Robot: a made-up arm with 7 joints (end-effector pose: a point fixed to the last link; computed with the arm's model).
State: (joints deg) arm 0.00 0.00 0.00 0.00 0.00 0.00 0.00
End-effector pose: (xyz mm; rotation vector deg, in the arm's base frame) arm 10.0 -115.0 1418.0 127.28 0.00 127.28
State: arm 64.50 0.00 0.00 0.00 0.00 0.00 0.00
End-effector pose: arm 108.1 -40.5 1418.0 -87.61 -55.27 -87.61
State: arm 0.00 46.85 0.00 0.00 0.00 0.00 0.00
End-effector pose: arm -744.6 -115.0 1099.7 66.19 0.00 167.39
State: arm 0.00 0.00 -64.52 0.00 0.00 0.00 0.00
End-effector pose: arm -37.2 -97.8 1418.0 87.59 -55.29 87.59
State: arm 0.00 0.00 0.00 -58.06 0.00 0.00 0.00
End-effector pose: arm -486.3 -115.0 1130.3 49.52 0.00 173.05
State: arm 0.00 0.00 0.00 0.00 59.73 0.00 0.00
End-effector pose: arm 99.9 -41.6 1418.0 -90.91 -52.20 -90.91
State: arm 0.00 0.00 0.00 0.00 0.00 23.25 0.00
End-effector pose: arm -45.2 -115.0 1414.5 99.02 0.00 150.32
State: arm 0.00 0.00 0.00 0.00 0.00 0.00 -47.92
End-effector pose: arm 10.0 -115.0 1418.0 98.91 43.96 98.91
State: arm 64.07 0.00 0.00 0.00 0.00 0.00 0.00
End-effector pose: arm 107.8 -41.3 1418.0 -87.91 -55.00 -87.91
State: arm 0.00 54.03 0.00 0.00 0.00 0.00 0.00
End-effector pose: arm -827.7 -115.0 1001.1 55.58 0.00 171.20
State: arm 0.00 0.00 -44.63 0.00 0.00 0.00 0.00
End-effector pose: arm -25.2 -108.8 1418.0 101.08 -41.49 101.08
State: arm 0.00 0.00 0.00 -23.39 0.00 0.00 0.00
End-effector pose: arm -223.7 -115.0 1365.1 98.84 0.00 150.44
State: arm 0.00 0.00 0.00 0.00 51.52 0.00 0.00
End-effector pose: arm 92.8 -56.7 1418.0 -96.51 -46.57 -96.51
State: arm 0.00 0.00 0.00 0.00 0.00 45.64 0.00
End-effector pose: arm -93.0 -115.0 1390.7 67.95 0.00 166.68
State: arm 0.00 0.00 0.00 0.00 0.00 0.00 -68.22
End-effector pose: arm 10.0 -115.0 1418.0 85.00 57.57 85.00
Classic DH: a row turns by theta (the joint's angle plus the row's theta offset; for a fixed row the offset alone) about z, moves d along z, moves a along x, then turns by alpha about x. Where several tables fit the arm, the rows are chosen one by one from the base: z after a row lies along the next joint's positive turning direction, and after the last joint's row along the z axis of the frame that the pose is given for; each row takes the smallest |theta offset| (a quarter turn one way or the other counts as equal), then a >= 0, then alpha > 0; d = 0 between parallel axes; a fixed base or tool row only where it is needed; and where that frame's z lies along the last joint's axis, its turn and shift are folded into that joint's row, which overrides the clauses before.
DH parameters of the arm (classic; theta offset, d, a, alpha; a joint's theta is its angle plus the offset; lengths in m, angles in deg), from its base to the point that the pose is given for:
joint 1: 0 0.388 0 90
joint 2: 0 0.069 0 -90
joint 3: 0 0.439 0.021 -90
joint 4: 0 0.069 -0.03 90
joint 5: 0 0.455 0 90
joint 6: 90 0.115 0.136 90
joint 7: 0 0.019 0 0

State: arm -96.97 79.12 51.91 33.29 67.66 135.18 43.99
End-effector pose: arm 165.8 661.5 738.6 -13.02 -47.68 -108.38
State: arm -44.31 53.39 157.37 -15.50 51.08 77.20 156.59
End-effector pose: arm -475.7 428.9 1067.0 -65.73 13.47 132.91
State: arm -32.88 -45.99 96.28 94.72 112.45 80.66 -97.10
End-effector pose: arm 372.4 275.6 611.0 -82.25 -5.57 -42.16
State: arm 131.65 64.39 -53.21 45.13 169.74 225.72 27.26
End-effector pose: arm 452.6 -340.0 962.8 51.77 -135.19 -76.69
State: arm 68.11 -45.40 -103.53 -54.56 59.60 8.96 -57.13
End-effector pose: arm -64.4 749.9 899.9 4.55 112.18 68.18
